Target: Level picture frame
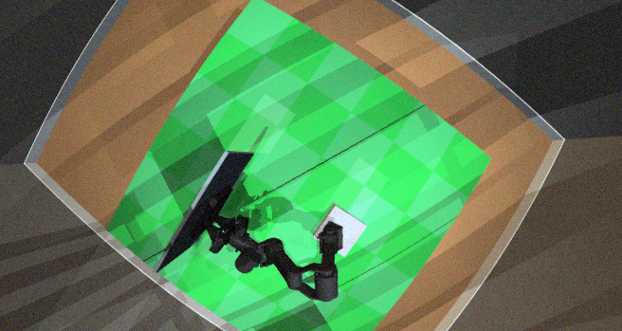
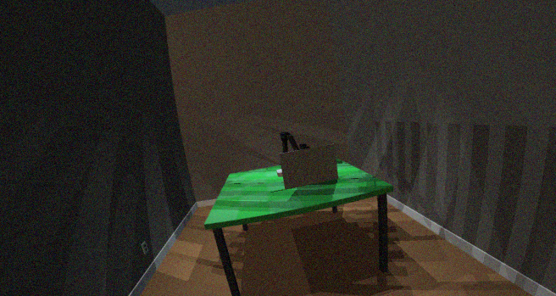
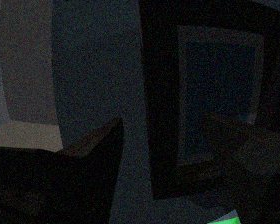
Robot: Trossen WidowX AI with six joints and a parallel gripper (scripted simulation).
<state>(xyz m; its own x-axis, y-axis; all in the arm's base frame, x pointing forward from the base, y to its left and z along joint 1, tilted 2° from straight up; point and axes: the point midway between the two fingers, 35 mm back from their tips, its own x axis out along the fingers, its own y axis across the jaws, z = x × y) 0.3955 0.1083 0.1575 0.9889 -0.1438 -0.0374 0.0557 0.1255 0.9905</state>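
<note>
Right now the dark picture frame is 50 mm below my gripper tip, 20 mm ahead of it and 10 mm to the right of it. The rest, counted from my gripper tip: grey wall panel 60 mm below, 30 mm ahead, 10 mm to the right.
</note>
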